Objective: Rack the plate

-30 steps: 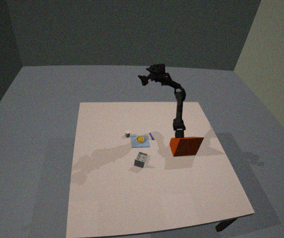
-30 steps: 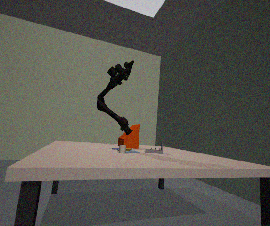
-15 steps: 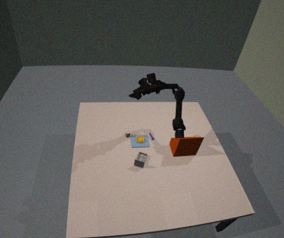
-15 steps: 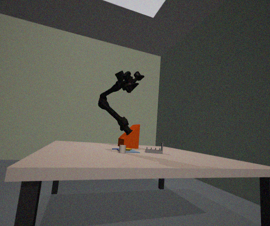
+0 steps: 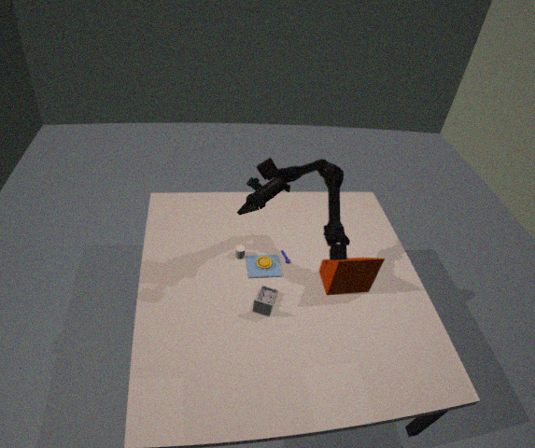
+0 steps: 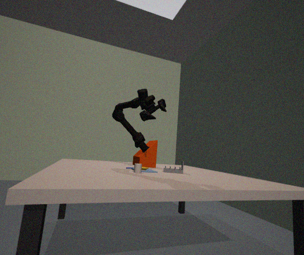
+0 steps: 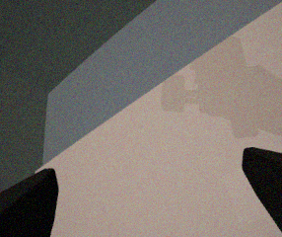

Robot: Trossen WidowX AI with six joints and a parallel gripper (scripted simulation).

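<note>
The yellow plate lies 330 mm below my gripper tip, 140 mm behind it and 50 mm to the right of it. Also, from my gripper tip: light blue mat (350 mm below, 130 mm behind, 40 mm to the right); then grey dish rack (330 mm below, 160 mm to the left, 130 mm behind); then small white cup (330 mm below, 110 mm to the right, 30 mm behind).
</note>
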